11 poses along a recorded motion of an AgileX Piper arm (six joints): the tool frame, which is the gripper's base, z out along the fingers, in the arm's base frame.
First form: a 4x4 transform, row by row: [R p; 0 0 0 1], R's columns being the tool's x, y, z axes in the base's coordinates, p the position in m. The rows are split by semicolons.
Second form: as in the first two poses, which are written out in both.
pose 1, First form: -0.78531 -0.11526 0.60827 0.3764; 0.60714 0.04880 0.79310 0.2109; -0.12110 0.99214 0.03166 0.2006; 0 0 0 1
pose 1, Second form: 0.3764 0.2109 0.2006 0.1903 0.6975 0.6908 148.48
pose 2, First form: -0.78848 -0.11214 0.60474 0.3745; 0.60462 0.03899 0.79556 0.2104; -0.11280 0.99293 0.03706 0.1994; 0 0 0 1
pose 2, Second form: 0.3745 0.2104 0.1994 0.1910 0.6945 0.6937 148.89
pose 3, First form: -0.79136 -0.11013 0.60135 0.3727; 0.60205 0.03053 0.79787 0.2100; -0.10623 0.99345 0.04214 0.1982; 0 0 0 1
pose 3, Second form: 0.3727 0.2100 0.1982 0.1912 0.6918 0.6963 149.24
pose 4, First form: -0.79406 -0.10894 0.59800 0.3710; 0.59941 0.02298 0.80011 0.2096; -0.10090 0.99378 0.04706 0.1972; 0 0 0 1
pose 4, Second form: 0.3710 0.2096 0.1972 0.1910 0.6894 0.6987 149.54
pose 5, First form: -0.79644 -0.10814 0.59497 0.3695; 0.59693 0.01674 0.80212 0.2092; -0.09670 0.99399 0.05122 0.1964; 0 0 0 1
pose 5, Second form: 0.3695 0.2092 0.1964 0.1907 0.6874 0.7008 149.80
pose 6, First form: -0.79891 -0.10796 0.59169 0.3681; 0.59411 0.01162 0.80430 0.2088; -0.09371 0.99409 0.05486 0.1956; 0 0 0 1
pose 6, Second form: 0.3681 0.2088 0.1956 0.1899 0.6858 0.7025 150.02
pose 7, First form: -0.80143 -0.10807 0.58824 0.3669; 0.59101 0.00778 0.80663 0.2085; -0.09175 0.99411 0.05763 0.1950; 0 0 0 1
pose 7, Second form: 0.3669 0.2085 0.1950 0.1888 0.6847 0.7039 150.23
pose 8, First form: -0.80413 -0.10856 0.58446 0.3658; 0.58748 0.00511 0.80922 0.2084; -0.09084 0.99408 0.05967 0.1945; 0 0 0 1
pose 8, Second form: 0.3658 0.2084 0.1945 0.1872 0.6840 0.7050 150.42
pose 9, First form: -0.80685 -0.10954 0.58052 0.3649; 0.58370 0.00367 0.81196 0.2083; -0.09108 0.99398 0.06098 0.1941; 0 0 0 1
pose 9, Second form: 0.3649 0.2083 0.1941 0.1853 0.6838 0.7058 150.59
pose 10, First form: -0.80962 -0.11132 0.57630 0.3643; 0.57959 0.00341 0.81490 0.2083; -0.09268 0.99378 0.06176 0.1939; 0 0 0 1
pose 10, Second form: 0.3643 0.2083 0.1939 0.1829 0.6839 0.7063 150.72
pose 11, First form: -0.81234 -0.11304 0.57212 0.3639; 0.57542 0.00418 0.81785 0.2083; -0.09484 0.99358 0.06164 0.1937; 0 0 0 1
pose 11, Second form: 0.3639 0.2083 0.1937 0.1803 0.6844 0.7065 150.84
